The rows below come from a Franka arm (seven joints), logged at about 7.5 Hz.
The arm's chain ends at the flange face. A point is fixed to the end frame.
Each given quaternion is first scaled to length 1.
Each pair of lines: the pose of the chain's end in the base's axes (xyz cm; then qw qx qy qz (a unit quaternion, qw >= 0)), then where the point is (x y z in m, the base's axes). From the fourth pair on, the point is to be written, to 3 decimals.
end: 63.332 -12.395 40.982 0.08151 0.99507 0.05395 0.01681
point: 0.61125 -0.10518 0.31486
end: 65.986 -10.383 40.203 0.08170 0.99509 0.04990 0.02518
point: 0.63957 -0.08485 0.30672
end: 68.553 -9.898 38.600 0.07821 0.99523 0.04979 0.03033
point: 0.66617 -0.07930 0.29063
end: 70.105 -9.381 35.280 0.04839 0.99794 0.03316 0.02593
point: 0.682 -0.068 0.259
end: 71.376 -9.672 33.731 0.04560 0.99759 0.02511 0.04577
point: 0.698 -0.070 0.243
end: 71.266 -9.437 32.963 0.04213 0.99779 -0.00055 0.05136
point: 0.700 -0.066 0.235
